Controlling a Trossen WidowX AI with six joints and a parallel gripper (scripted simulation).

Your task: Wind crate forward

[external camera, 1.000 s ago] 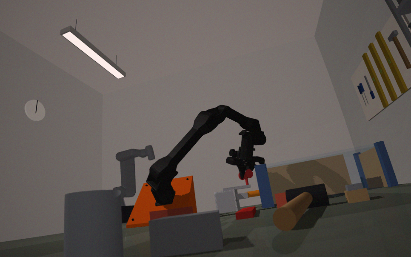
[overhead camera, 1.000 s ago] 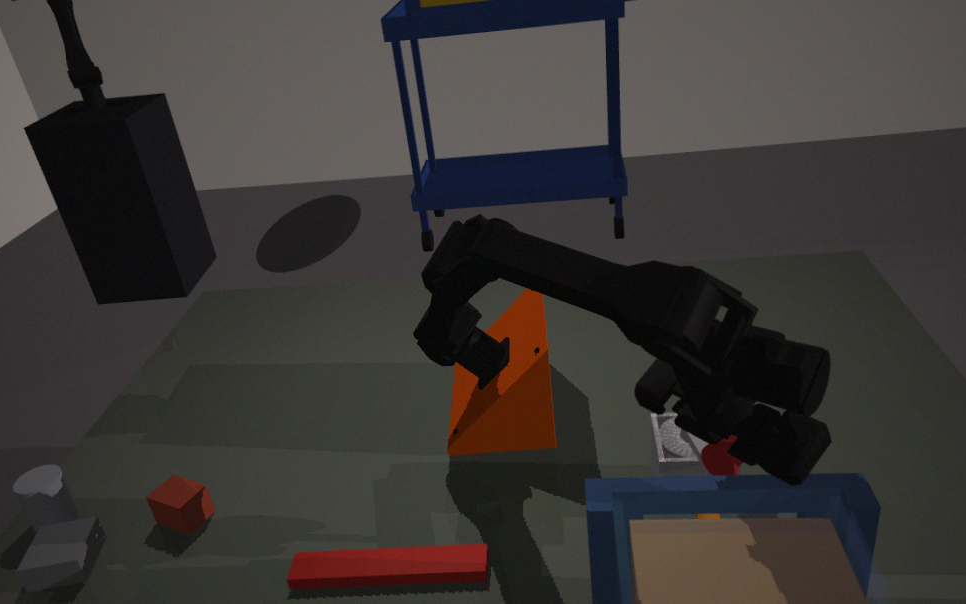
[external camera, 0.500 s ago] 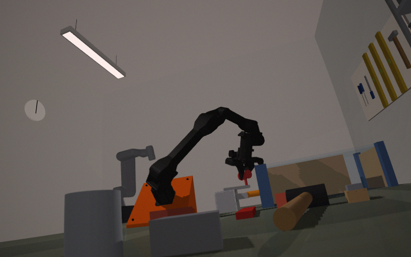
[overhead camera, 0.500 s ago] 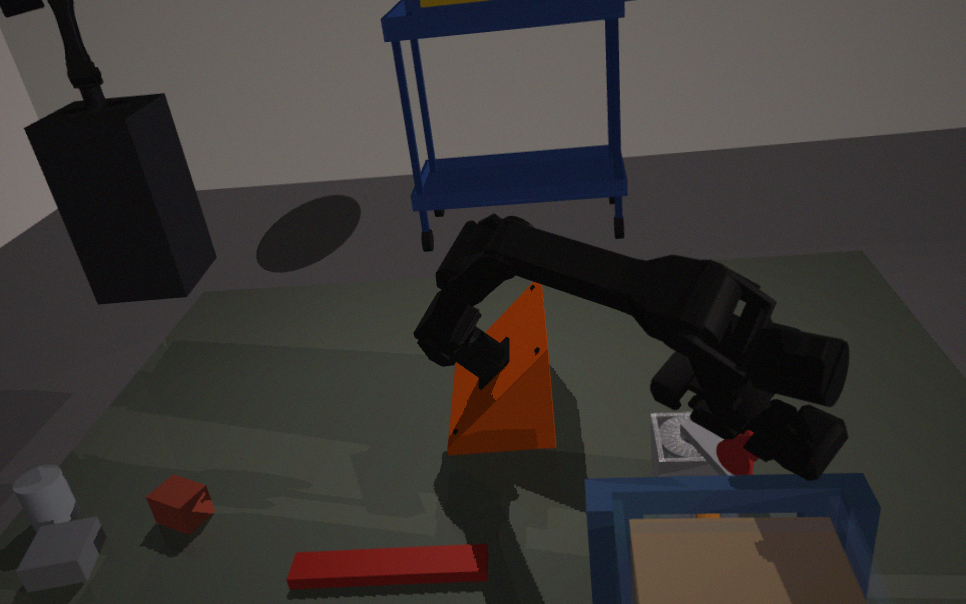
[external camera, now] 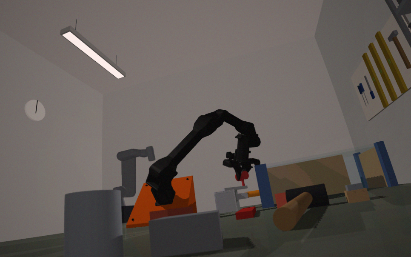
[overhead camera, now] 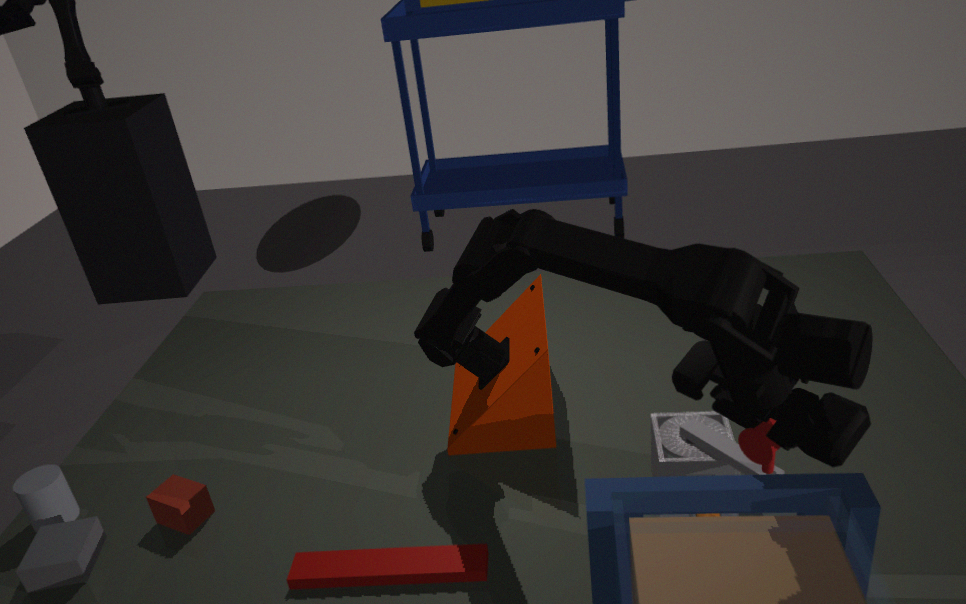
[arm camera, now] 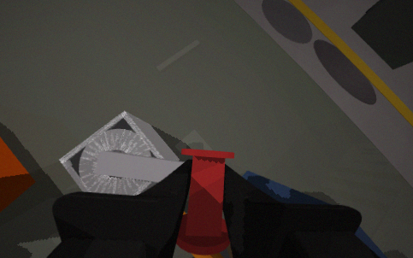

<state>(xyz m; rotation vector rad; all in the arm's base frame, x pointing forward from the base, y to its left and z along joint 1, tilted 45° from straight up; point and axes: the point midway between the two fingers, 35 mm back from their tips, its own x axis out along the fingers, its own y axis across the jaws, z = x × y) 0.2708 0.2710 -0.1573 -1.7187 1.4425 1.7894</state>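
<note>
Right now the grey crank arm is 20 mm behind my gripper tip, 40 mm to the right of it and 30 mm below it. Also, from my gripper tip: frame 90 mm ahead, 80 mm to the right, 30 mm below; grey winch 80 mm behind, 80 mm to the right, 100 mm below; red knob 10 mm ahead, 10 mm to the right.
</note>
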